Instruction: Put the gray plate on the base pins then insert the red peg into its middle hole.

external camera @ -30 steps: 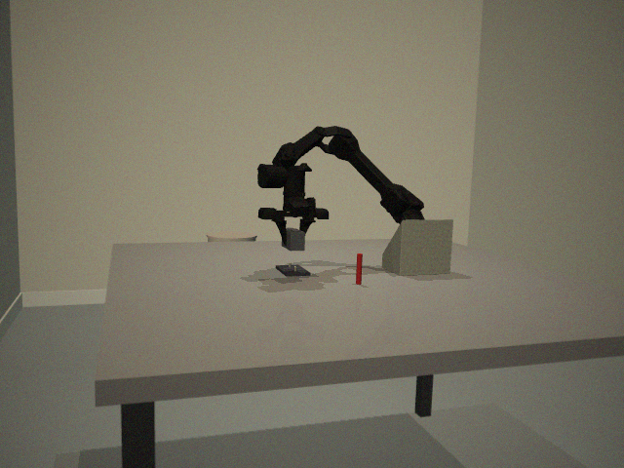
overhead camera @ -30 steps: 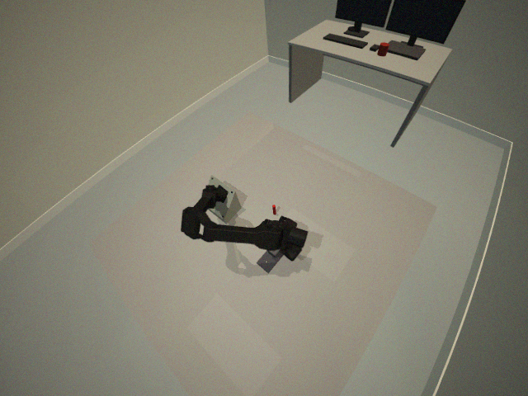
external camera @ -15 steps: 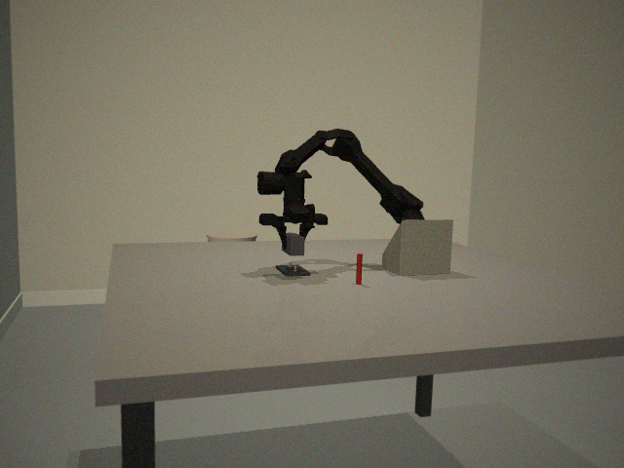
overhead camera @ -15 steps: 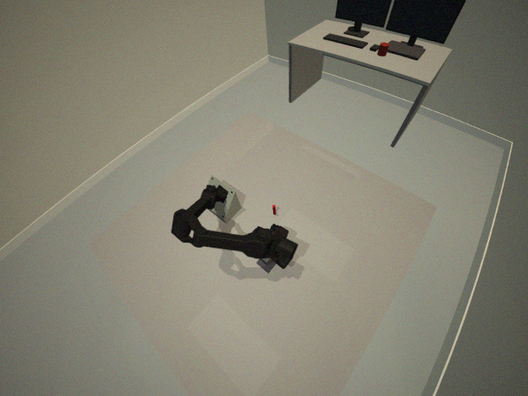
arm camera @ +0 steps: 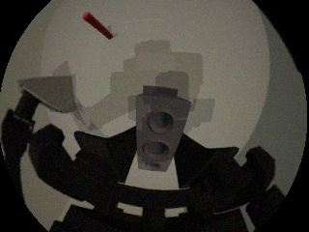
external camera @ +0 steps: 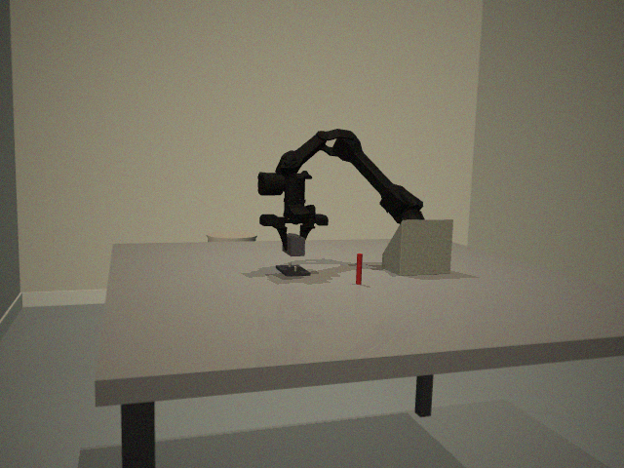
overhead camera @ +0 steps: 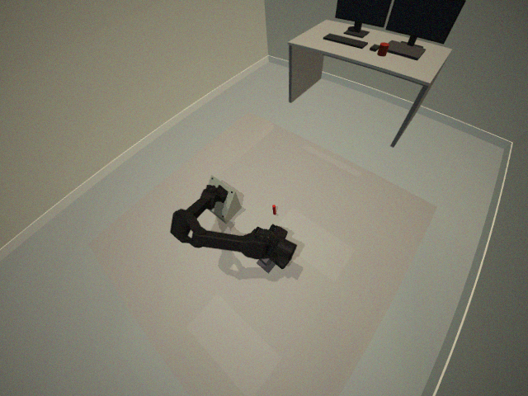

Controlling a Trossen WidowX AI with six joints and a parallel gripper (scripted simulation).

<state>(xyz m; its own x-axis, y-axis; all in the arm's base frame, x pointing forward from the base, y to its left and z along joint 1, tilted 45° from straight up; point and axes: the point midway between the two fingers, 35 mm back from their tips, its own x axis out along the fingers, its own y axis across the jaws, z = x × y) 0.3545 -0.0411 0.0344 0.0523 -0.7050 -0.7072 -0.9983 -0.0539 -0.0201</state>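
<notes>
The dark base lies 50 mm below my gripper tip. Also, from my gripper tip: red peg: 130 mm behind, 180 mm to the left, 20 mm below; gray plate: 30 mm above.
</notes>
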